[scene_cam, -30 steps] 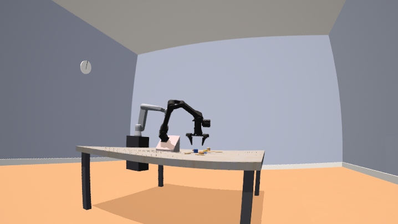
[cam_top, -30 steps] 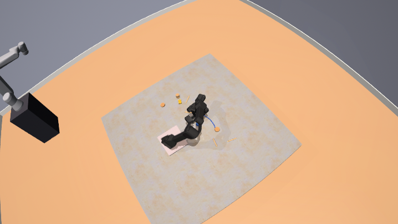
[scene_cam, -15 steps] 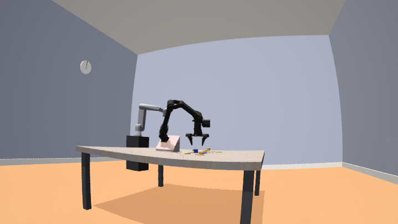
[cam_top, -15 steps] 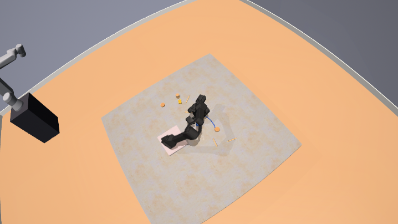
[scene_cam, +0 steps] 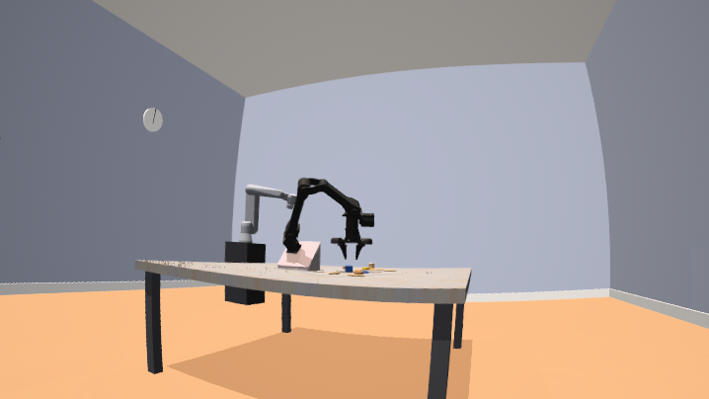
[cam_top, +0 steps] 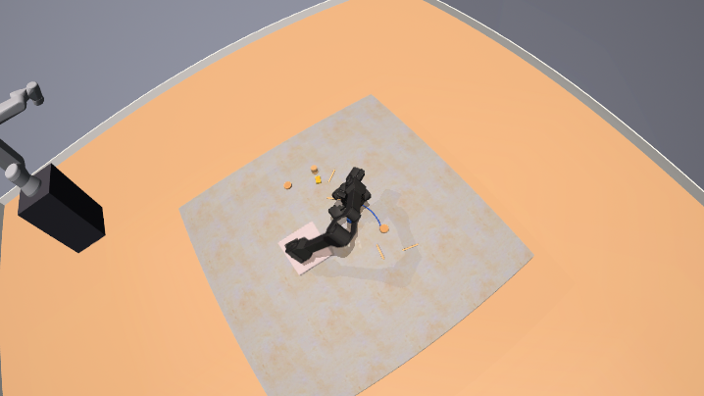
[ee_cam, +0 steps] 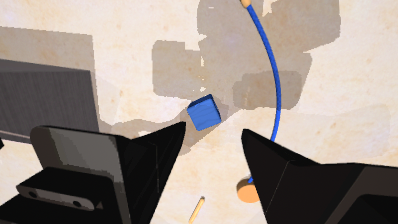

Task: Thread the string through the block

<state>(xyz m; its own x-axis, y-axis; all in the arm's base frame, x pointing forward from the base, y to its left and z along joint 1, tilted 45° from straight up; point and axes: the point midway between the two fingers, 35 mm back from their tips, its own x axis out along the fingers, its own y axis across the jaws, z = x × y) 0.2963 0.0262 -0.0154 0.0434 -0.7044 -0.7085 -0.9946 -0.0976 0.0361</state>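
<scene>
Right now my gripper tip is 1 cm past the blue block and 4 cm above it. Round my gripper tip: thin wooden stick: 1 cm behind, 13 cm to the left, 6 cm below; then round wooden button: 9 cm ahead, 12 cm to the right, 5 cm below; then yellow block: 3 cm behind, 28 cm to the left, 5 cm below.
</scene>
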